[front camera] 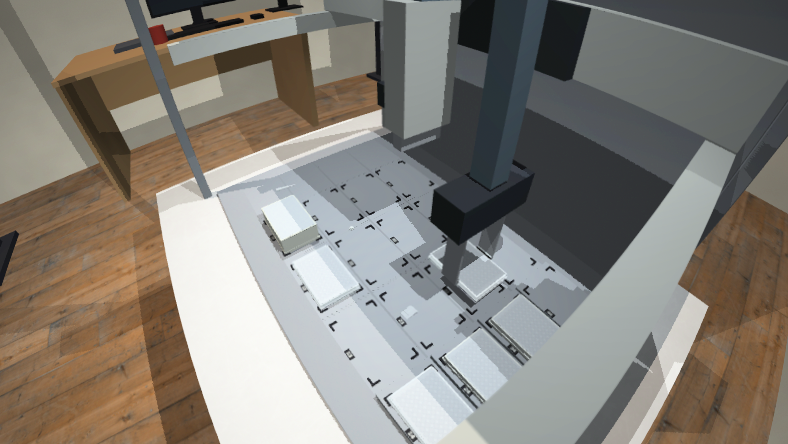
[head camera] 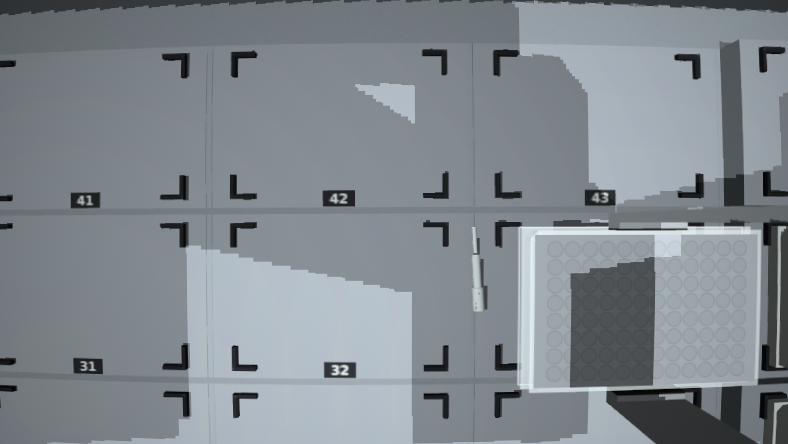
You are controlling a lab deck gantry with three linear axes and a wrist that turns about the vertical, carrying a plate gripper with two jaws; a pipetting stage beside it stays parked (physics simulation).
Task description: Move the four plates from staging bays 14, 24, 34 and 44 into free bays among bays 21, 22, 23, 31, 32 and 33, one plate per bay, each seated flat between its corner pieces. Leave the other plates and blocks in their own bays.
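Pixels of known places: gripper, between the fingertips: (front camera: 467,265) (head camera: 640,307); robot's base, origin of its link: (front camera: 264,221).
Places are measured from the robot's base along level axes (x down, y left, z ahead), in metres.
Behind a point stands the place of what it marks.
My gripper (front camera: 470,265) {x -0.040, y 0.257, z 0.392 m} (head camera: 649,308) {x -0.040, y 0.257, z 0.392 m} is shut on a clear-rimmed well plate (front camera: 483,280) {x -0.047, y 0.252, z 0.436 m} (head camera: 700,330) {x -0.047, y 0.246, z 0.420 m}, one jaw on each long side. The plate is level above bay 33, hiding its label; in the head view it reaches past the bay's right corner pieces. How high it hangs is hard to tell. Three staging plates sit in the front view: bay 34 plate (front camera: 526,326) {x -0.029, y 0.253, z 0.545 m}, bay 24 plate (front camera: 480,361) {x -0.029, y 0.147, z 0.537 m}, bay 14 plate (front camera: 432,407) {x -0.029, y 0.042, z 0.545 m}, the last partly hidden by the frame beam. Bay 44's left corner pieces show without a plate. Bays 31 and 32 show no plate.
A tall pale block (front camera: 290,223) {x -0.042, y 0.039, z 0.091 m} and a low white plate (front camera: 326,275) {x -0.014, y 0.044, z 0.236 m} sit in bays along the deck's left side. A thin pale stepped rod (head camera: 477,282) {x -0.006, y 0.266, z 0.312 m} shows between bays 32 and 33. The pipetting stage (front camera: 421,71) stands behind the gripper; a frame beam (front camera: 623,275) {x -0.400, y 0.058, z 0.613 m} crosses the front right.
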